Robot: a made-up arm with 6 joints. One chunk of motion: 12 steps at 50 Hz.
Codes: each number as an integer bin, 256 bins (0 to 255) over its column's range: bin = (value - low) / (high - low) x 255, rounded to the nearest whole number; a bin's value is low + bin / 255 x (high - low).
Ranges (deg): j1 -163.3..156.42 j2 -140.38..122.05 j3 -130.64..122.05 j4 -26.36..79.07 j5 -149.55..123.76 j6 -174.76..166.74
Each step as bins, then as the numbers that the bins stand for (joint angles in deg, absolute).
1 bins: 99 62 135 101 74 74
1 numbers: -39.17 -76.57 3.14 15.40 -70.24 -75.66
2 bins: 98 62 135 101 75 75
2 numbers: -40.43 -76.57 3.14 15.40 -69.16 -74.32
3 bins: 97 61 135 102 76 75
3 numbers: -41.68 -77.60 3.14 15.81 -68.09 -74.32
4 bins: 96 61 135 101 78 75
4 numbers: -42.93 -77.60 3.14 15.40 -65.95 -74.32
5 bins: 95 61 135 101 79 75
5 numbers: -44.19 -77.60 3.14 15.40 -64.88 -74.32
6 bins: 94 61 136 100 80 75
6 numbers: -45.44 -77.60 4.13 14.99 -63.81 -74.32
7 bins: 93 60 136 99 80 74
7 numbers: -46.70 -78.63 4.13 14.57 -63.81 -75.66
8 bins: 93 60 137 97 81 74
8 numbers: -46.70 -78.63 5.12 13.74 -62.73 -75.66
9 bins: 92 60 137 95 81 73
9 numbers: -47.95 -78.63 5.12 12.92 -62.73 -77.00
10 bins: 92 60 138 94 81 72
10 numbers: -47.95 -78.63 6.11 12.50 -62.73 -78.34
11 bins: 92 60 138 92 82 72
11 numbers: -47.95 -78.63 6.11 11.68 -61.66 -78.34
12 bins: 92 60 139 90 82 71
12 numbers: -47.95 -78.63 7.10 10.85 -61.66 -79.68
